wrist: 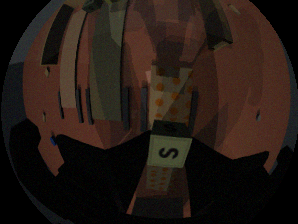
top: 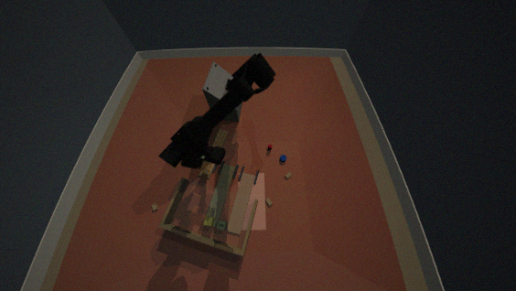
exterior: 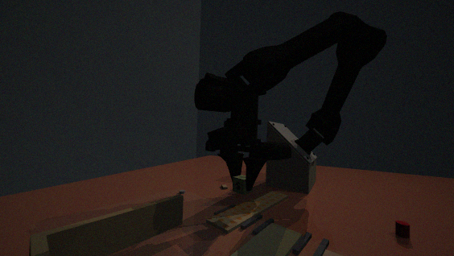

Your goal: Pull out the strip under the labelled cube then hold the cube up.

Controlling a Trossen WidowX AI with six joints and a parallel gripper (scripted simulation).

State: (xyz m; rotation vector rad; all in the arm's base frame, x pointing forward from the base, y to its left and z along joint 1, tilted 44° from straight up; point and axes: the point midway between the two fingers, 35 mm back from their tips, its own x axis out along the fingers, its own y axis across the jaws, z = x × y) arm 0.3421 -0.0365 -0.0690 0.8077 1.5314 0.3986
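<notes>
The dotted strip lies 50 mm below my gripper tip, 50 mm behind it and 10 mm to the left of it. Round my gripper tip: blue disc (330 mm to the left, 50 mm below, 40 mm behind).
</notes>
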